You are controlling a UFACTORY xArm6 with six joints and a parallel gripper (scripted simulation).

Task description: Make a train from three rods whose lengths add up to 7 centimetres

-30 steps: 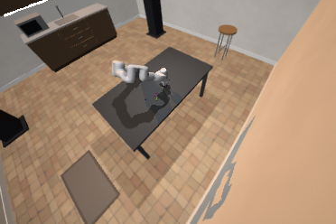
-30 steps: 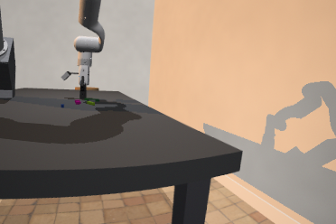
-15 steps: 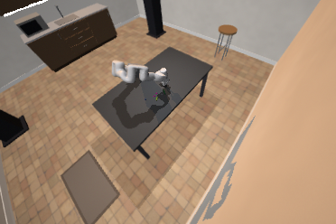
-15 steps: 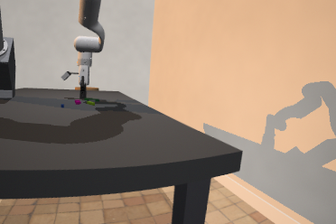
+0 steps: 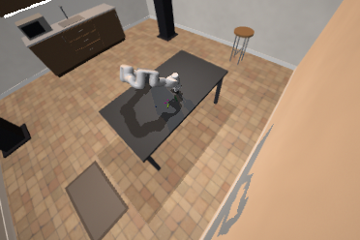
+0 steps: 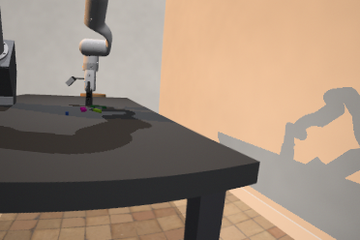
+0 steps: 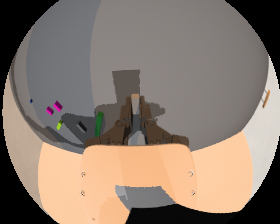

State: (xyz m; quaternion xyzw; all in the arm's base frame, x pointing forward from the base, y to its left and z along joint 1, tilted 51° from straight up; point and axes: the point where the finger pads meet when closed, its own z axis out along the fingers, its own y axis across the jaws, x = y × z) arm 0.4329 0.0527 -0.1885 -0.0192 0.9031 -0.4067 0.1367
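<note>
The blue rod lies 7 cm behind my hand, 31 cm to the right of it and 2 cm below it. Also, from my hand: pale grey piece (4 cm ahead, 13 cm to the right, 2 cm below); magenta rod (2 cm behind, 21 cm to the right, 2 cm below); green rod (4 cm ahead, 8 cm to the right, 2 cm below).
</note>
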